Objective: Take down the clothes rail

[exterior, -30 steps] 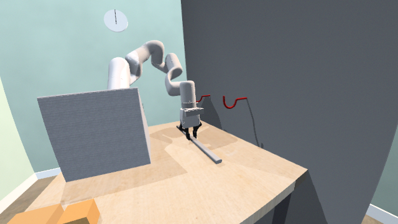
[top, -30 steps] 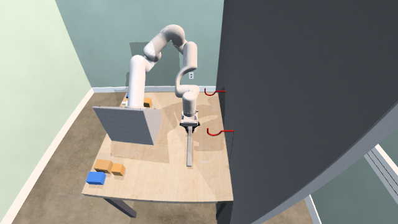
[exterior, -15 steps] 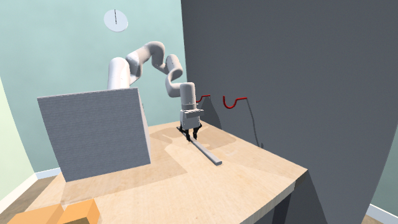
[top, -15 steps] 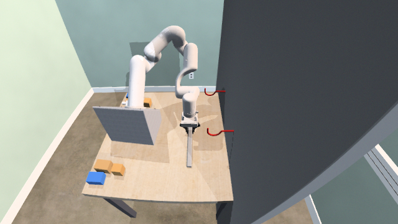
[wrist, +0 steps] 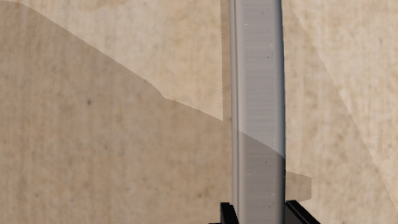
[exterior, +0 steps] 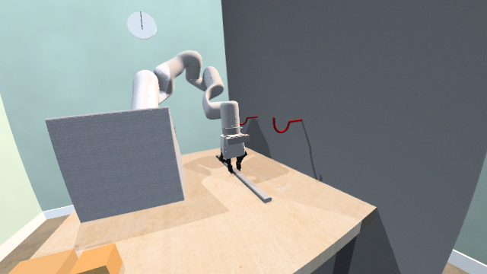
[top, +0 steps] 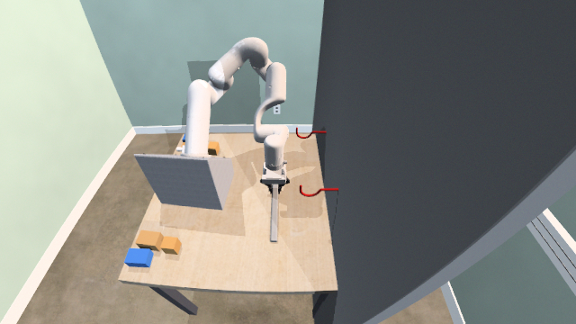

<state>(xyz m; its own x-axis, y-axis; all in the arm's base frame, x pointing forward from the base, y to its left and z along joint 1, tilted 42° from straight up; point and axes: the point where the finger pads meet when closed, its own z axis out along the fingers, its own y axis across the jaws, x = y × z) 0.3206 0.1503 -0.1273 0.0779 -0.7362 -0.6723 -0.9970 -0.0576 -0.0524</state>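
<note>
Now: the grey clothes rail 20 mm below my hand. Also, from my hand: orange block (370 mm behind, 250 mm to the left); then blue block (490 mm behind, 400 mm to the right).
</note>
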